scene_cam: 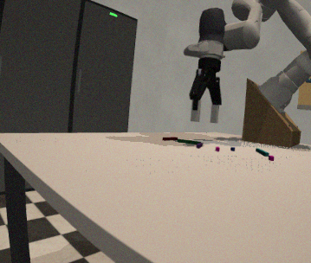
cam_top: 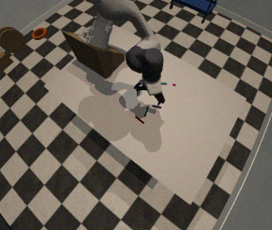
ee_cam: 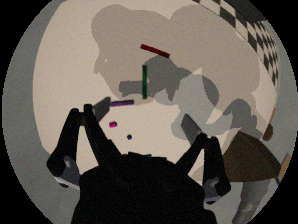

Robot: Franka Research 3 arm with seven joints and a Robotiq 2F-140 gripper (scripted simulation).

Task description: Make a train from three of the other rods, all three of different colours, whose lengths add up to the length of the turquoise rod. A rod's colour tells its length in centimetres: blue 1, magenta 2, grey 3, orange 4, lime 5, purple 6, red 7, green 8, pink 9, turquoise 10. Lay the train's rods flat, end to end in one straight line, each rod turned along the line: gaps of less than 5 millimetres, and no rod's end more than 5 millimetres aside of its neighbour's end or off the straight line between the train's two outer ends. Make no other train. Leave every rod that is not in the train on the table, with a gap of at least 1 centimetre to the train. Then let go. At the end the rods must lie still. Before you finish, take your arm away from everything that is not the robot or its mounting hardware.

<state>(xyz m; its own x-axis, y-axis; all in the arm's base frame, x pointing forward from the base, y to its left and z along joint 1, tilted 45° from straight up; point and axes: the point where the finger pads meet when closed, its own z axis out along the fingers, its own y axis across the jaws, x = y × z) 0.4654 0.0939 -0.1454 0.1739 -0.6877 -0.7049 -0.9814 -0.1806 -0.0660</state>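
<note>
The blue rod is 10 mm ahead of my hand, 120 mm to the left of it and 80 mm below it. Round my hand: purple rod: 60 mm ahead, 30 mm to the left, 80 mm below; then red rod: 30 mm ahead, 120 mm to the right, 80 mm below; then green rod: 30 mm ahead, 40 mm to the right, 80 mm below.
</note>
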